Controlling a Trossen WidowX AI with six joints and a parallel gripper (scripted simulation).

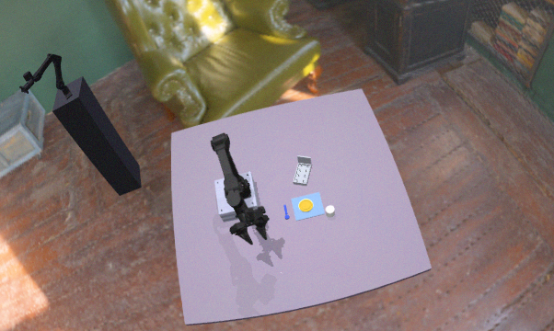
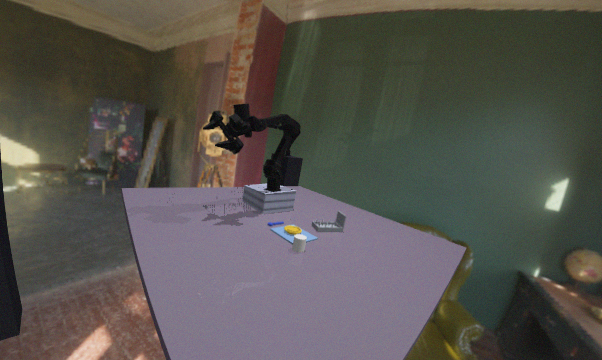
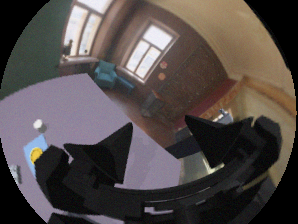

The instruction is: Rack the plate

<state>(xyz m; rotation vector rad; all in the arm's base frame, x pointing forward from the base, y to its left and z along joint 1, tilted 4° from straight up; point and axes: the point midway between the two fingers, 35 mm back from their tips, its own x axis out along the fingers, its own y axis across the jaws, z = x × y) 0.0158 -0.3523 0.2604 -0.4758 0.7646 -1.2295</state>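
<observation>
The yellow plate lies 270 mm ahead of my gripper tip, 260 mm to the left of it and 320 mm below it. Also, from my gripper tip: white cup (370 mm ahead, 170 mm to the left, 310 mm below); blue utensil (160 mm ahead, 260 mm to the left, 330 mm below); grey dish rack (320 mm ahead, 450 mm to the left, 310 mm below).
</observation>
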